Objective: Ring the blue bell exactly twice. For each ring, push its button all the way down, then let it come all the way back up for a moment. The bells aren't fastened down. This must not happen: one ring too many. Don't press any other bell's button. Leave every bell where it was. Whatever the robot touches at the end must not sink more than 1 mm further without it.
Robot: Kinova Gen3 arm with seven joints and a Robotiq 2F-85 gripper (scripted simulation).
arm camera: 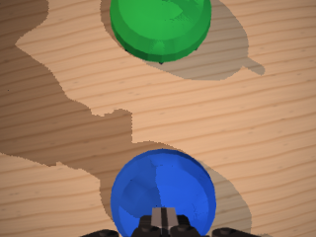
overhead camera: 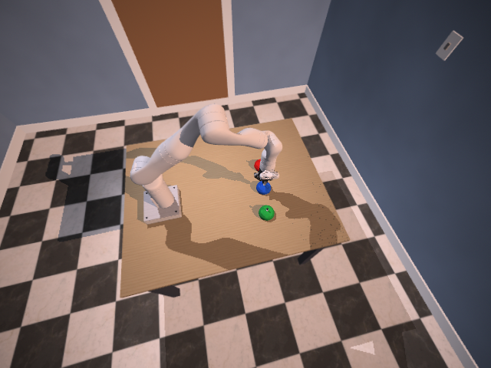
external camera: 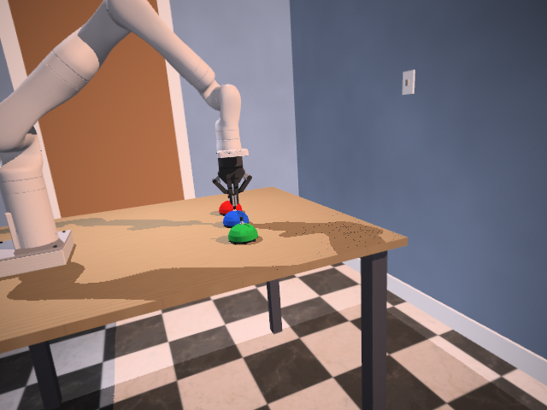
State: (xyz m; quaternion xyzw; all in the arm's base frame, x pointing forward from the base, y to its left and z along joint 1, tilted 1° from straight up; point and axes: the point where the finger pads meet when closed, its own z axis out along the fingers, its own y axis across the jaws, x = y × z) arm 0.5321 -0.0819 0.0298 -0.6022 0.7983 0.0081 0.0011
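Right now the blue bell is 40 mm below my hand. The rest, counted from my hand: green bell: 150 mm to the right, 40 mm below, 40 mm behind; then red bell: 150 mm to the left, 40 mm below, 40 mm ahead.
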